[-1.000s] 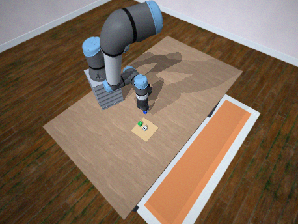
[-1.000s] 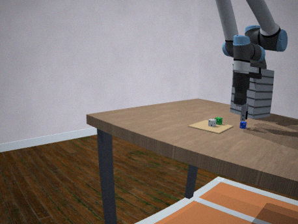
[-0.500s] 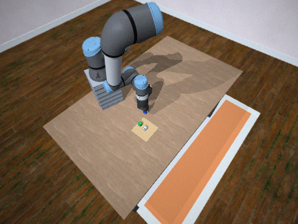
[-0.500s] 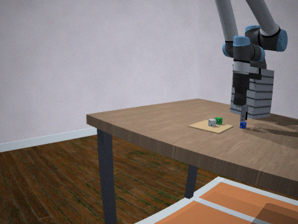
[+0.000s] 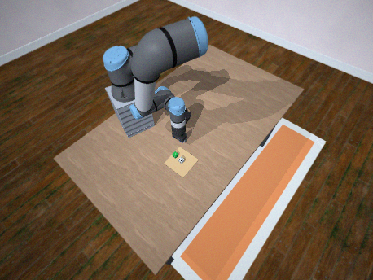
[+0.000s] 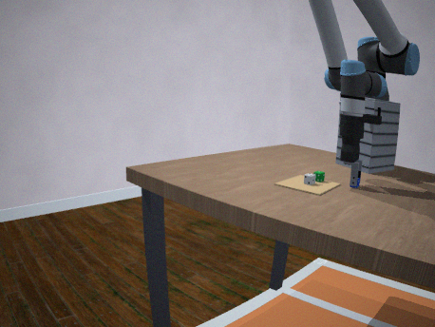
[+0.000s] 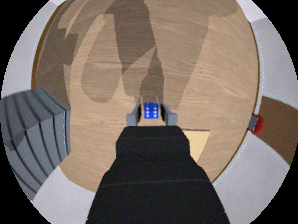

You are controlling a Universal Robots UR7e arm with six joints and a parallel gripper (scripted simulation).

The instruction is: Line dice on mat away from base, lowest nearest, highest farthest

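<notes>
The blue die is 10 mm below my hand. The rest, counted from my hand: tan mat (90 mm ahead, 110 mm to the right, 20 mm below); green die (40 mm ahead, 110 mm to the right, 10 mm below); white die (90 mm ahead, 110 mm to the right, 10 mm below).
</notes>
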